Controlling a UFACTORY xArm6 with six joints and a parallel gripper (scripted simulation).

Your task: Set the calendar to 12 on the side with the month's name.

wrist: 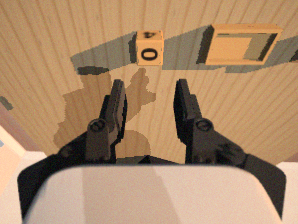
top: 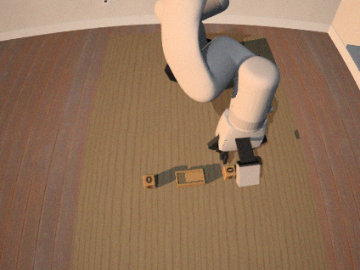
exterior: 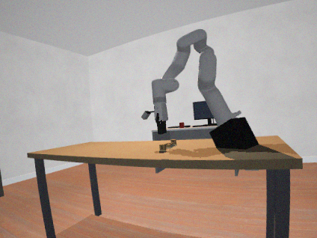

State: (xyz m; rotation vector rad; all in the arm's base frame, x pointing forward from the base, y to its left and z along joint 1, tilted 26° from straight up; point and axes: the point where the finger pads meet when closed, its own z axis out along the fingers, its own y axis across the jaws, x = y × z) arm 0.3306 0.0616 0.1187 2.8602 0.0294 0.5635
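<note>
Right now the number cube is 90 mm below my hand. The rest, counted from my hand: tray (110 mm to the right, 100 mm below).
</note>
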